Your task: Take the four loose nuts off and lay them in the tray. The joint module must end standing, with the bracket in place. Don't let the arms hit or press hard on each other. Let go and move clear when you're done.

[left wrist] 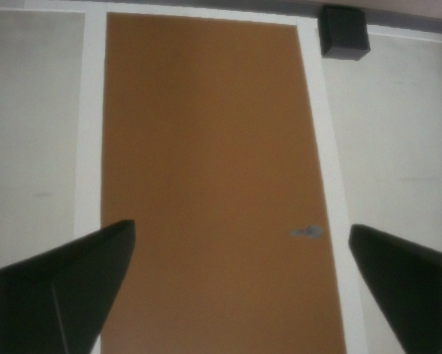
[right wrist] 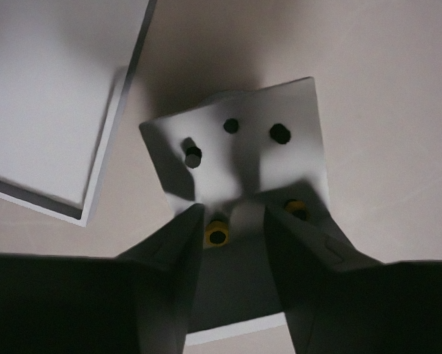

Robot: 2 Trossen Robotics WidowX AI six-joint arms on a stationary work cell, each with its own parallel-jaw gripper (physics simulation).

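Places are measured from the left arm's base along level axes (x ahead, y left, z up), in millimetres.
Pixels of known places: left gripper, between the fingertips: (left wrist: 243, 232); right gripper, between the fingertips: (right wrist: 234, 214).
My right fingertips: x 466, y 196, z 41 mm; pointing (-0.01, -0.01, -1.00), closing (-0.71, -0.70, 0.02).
Note:
Behind a point stands the place of what it marks.
In the right wrist view, the pale bracket (right wrist: 295, 160) @[x 463, y 164, z 30 mm] shows its square plate turned askew, with a rounded edge, perhaps of the joint module, behind its top. Two bare dark studs show on its upper half, with a round hole between them. Two yellow nuts (right wrist: 217, 233) @[x 464, y 208, z 39 mm] (right wrist: 296, 206) @[x 450, y 176, z 38 mm] sit on the lower studs; the right one is partly hidden by a finger. My right gripper (right wrist: 234, 214) @[x 466, y 196, z 41 mm] is partly open and empty, with its fingertips over the plate's lower half. My left gripper (left wrist: 243, 232) @[x 342, y -147, z 215 mm] is wide open and empty, facing a door far away.
The pale tray (right wrist: 95, 187) @[x 514, y 266, z -22 mm] lies at the upper left of the right wrist view, beside the bracket; part of it is out of view. In the left wrist view are a brown door (left wrist: 210, 125) and a black box (left wrist: 343, 32) @[x 546, y -195, z 0 mm] high on the wall.

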